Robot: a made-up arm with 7 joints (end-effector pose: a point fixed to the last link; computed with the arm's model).
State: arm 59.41 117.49 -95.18 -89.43 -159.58 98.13 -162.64
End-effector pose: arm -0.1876 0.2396 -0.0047 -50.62 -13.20 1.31
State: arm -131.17 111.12 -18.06 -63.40 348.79 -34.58 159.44
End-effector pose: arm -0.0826 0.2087 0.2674 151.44 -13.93 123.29
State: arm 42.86 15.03 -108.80 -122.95 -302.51 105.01 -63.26
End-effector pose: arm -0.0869 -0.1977 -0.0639 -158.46 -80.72 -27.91
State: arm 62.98 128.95 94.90 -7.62 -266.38 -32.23 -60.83
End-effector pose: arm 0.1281 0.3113 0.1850 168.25 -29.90 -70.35
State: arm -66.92 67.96 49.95 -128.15 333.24 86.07 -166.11
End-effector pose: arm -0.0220 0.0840 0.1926 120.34 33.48 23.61
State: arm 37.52 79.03 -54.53 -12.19 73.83 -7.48 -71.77
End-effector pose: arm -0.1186 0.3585 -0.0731 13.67 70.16 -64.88
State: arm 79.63 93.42 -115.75 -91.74 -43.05 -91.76 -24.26
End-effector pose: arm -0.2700 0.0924 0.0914 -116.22 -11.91 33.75
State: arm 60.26 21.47 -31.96 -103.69 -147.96 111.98 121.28
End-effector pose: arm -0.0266 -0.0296 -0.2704 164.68 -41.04 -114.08
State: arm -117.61 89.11 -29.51 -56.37 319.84 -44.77 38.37
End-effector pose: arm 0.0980 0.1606 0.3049 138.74 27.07 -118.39
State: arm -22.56 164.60 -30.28 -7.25 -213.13 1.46 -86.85
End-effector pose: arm -0.1018 0.1173 0.3513 171.38 -21.56 -40.48
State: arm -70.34 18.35 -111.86 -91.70 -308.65 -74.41 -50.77
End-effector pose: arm 0.1400 -0.1609 -0.2106 127.56 -22.52 135.90
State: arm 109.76 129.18 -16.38 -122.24 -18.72 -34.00 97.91
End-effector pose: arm -0.1007 0.1467 -0.1411 -59.81 39.96 -24.47
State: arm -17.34 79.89 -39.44 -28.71 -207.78 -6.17 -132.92
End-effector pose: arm 0.1445 0.3397 -0.0950 75.64 -1.75 -31.51
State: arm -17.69 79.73 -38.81 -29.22 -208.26 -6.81 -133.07
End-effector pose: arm 0.1479 0.3381 -0.0947 76.26 -2.10 -31.81
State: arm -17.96 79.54 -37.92 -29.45 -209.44 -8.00 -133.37
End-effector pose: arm 0.1505 0.3371 -0.0939 77.47 -1.68 -31.69
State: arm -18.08 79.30 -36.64 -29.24 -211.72 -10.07 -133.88
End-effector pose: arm 0.1515 0.3371 -0.0927 79.58 -0.05 -30.81
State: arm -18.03 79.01 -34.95 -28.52 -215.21 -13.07 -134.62
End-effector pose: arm 0.1505 0.3382 -0.0912 82.73 2.86 -28.98
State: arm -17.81 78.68 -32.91 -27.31 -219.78 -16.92 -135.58
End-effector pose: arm 0.1476 0.3406 -0.0895 86.92 6.84 -26.07
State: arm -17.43 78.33 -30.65 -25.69 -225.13 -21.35 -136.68
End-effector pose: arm 0.1427 0.3437 -0.0879 92.01 11.46 -22.09
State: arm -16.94 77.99 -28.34 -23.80 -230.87 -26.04 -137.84
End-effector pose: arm 0.1362 0.3473 -0.0867 97.80 16.23 -17.22
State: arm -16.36 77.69 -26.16 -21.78 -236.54 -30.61 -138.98
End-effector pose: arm 0.1285 0.3511 -0.0859 103.92 20.71 -11.79
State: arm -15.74 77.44 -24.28 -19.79 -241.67 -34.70 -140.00
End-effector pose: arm 0.1204 0.3545 -0.0856 109.88 24.54 -6.31
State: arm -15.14 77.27 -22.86 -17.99 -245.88 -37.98 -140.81
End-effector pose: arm 0.1125 0.3574 -0.0855 115.09 27.57 -1.37
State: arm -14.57 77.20 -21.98 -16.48 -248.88 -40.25 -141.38
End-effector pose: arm 0.1054 0.3597 -0.0855 119.07 29.85 2.57
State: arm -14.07 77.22 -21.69 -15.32 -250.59 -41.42 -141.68
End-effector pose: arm 0.0995 0.3615 -0.0855 121.49 31.50 5.21
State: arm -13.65 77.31 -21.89 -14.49 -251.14 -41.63 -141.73
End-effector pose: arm 0.0948 0.3628 -0.0855 122.42 32.63 6.57
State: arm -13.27 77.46 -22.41 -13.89 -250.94 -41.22 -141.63
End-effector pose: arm 0.0910 0.3638 -0.0852 122.36 33.46 7.09
